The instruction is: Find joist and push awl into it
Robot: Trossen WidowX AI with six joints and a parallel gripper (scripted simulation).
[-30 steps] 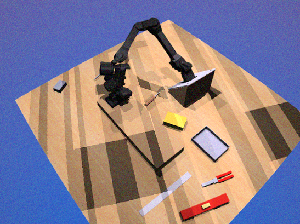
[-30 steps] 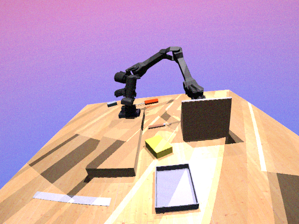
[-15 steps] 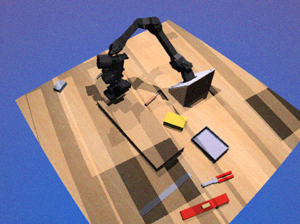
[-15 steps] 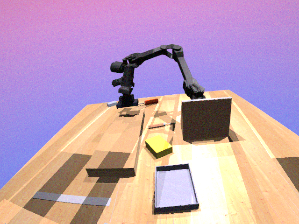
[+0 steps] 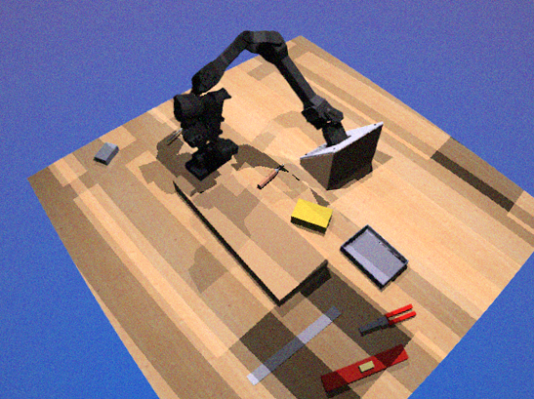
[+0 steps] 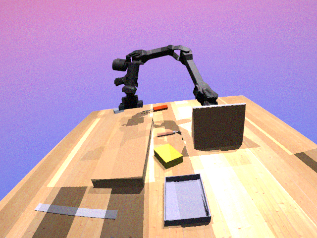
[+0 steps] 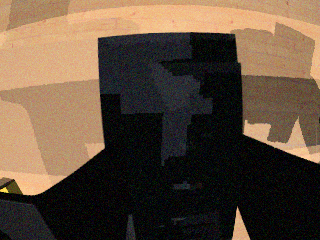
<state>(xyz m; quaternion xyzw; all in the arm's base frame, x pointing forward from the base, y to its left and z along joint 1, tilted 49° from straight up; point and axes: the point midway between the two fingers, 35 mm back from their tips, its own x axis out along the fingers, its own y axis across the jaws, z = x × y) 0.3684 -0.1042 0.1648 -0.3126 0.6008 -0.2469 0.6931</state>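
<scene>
My gripper tip is now 20 mm below the stud finder and 20 mm past it. Round my gripper tip: grey tray: 500 mm to the left, 200 mm behind, 150 mm below; yellow block: 280 mm to the left, 160 mm behind, 150 mm below; awl: 200 mm behind, 160 mm below, 80 mm to the left.
</scene>
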